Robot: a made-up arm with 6 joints. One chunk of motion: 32 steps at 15 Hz.
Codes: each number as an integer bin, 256 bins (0 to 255) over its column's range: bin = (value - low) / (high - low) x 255, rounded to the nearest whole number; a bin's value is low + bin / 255 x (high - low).
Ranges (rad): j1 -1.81..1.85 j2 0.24..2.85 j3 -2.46..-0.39 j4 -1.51..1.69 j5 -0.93..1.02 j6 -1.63..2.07
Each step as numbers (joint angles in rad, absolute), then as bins.
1 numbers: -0.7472 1.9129 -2.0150 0.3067 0.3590 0.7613
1 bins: 74 163 55 145 169 165
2 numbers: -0.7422 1.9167 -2.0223 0.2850 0.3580 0.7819
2 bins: 74 164 54 143 168 166
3 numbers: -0.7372 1.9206 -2.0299 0.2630 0.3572 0.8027
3 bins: 75 164 53 141 168 168
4 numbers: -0.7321 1.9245 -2.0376 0.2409 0.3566 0.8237
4 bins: 75 165 52 140 168 169
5 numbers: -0.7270 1.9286 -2.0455 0.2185 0.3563 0.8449
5 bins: 75 165 51 138 168 171
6 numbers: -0.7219 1.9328 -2.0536 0.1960 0.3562 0.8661
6 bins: 76 165 50 136 168 172
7 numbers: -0.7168 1.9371 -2.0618 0.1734 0.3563 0.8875
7 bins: 76 166 49 134 168 174
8 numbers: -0.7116 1.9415 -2.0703 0.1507 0.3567 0.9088
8 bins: 77 166 48 132 168 175
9 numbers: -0.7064 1.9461 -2.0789 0.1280 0.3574 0.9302
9 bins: 77 167 47 131 168 176
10 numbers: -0.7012 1.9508 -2.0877 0.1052 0.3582 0.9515
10 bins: 77 167 46 129 168 178
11 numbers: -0.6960 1.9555 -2.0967 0.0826 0.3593 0.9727
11 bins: 78 168 45 127 169 179
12 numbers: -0.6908 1.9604 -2.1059 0.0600 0.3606 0.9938
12 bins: 78 168 44 125 169 181
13 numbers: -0.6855 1.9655 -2.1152 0.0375 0.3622 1.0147
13 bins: 78 169 42 123 169 182
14 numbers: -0.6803 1.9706 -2.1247 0.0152 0.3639 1.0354
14 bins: 79 169 41 122 169 184
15 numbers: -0.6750 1.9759 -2.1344 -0.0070 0.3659 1.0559
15 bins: 79 170 40 120 169 185
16 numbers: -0.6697 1.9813 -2.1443 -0.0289 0.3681 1.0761
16 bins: 79 170 39 118 170 187
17 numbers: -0.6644 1.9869 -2.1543 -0.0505 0.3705 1.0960
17 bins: 80 171 38 116 170 188
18 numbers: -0.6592 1.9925 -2.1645 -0.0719 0.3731 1.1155
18 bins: 80 171 36 115 170 189
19 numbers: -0.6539 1.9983 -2.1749 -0.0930 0.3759 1.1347
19 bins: 81 172 35 113 171 191
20 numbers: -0.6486 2.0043 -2.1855 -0.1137 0.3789 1.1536
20 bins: 81 172 34 111 171 192
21 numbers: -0.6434 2.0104 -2.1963 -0.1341 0.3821 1.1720
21 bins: 81 173 32 110 172 193
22 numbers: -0.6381 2.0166 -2.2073 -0.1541 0.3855 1.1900
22 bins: 82 174 31 108 172 194
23 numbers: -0.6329 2.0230 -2.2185 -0.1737 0.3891 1.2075
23 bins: 82 174 30 106 172 196
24 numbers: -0.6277 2.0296 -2.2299 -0.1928 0.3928 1.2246
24 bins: 82 175 28 105 173 197
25 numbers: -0.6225 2.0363 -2.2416 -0.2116 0.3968 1.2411
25 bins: 83 176 27 103 174 198
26 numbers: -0.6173 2.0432 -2.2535 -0.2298 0.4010 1.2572
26 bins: 83 176 25 102 174 199
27 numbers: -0.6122 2.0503 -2.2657 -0.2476 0.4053 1.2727
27 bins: 83 177 24 101 175 200
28 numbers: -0.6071 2.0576 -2.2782 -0.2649 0.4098 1.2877
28 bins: 84 178 22 99 175 201
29 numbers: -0.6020 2.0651 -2.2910 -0.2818 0.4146 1.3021
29 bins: 84 178 21 98 176 202
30 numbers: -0.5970 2.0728 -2.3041 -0.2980 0.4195 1.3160
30 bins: 85 179 19 97 176 203
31 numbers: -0.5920 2.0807 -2.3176 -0.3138 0.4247 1.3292
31 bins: 85 180 18 95 177 204
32 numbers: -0.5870 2.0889 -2.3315 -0.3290 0.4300 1.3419
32 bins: 85 181 16 94 178 205
